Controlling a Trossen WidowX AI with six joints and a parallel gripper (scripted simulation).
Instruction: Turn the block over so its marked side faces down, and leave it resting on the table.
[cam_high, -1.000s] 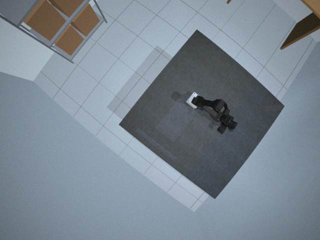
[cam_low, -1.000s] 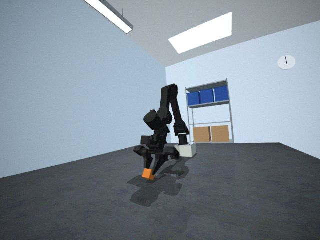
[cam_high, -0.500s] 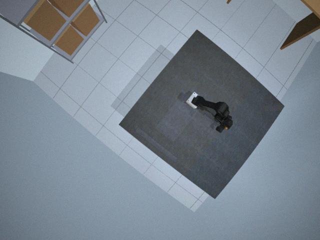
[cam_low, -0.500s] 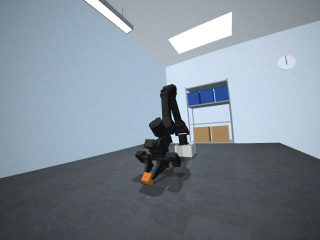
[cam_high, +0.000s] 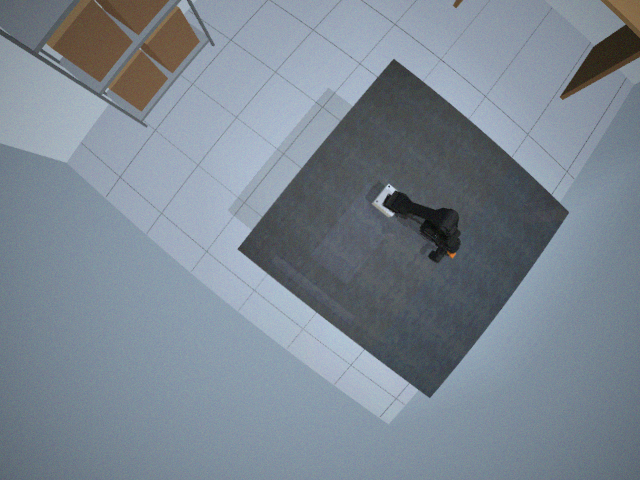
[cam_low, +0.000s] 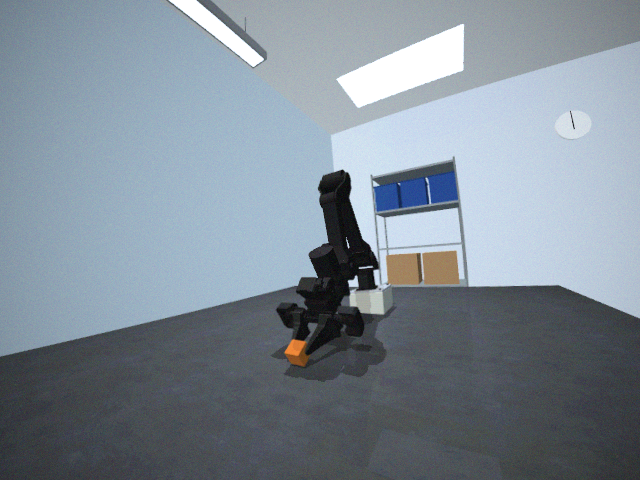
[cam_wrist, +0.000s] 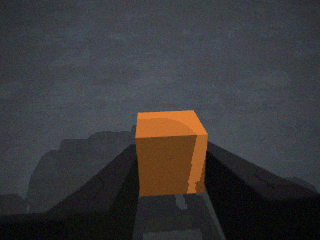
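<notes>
Right now the orange block is 1 cm below my gripper tip.
</notes>
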